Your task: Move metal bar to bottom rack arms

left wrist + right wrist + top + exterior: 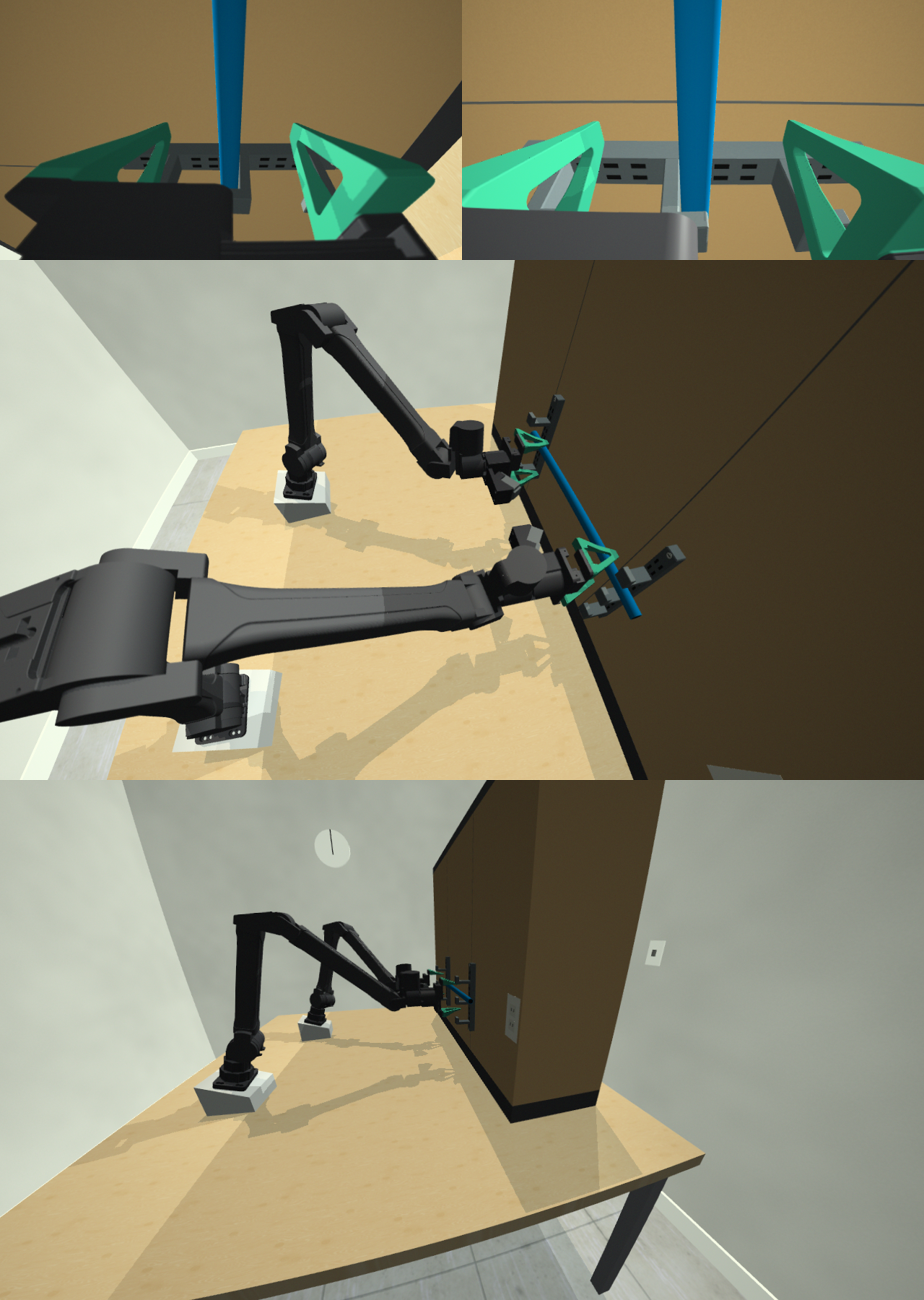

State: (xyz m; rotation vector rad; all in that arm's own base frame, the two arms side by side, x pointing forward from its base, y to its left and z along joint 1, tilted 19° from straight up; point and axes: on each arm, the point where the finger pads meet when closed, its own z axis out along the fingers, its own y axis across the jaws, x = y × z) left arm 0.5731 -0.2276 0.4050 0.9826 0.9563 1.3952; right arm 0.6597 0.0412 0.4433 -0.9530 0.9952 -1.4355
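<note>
The blue metal bar lies 140 mm to the right of my left hand and 40 mm ahead of it. Also, from my left hand: black plinth (260 mm below, 90 mm to the right, 70 mm ahead); tall brown cabinet (220 mm ahead, 160 mm above, 70 mm to the right).
Right now the blue metal bar is 15 cm to the left of my right hand. Also, from my right hand: black plinth 2 cm ahead, 20 cm to the left, 25 cm below; then tall brown cabinet 17 cm ahead, 22 cm to the left, 17 cm above.
</note>
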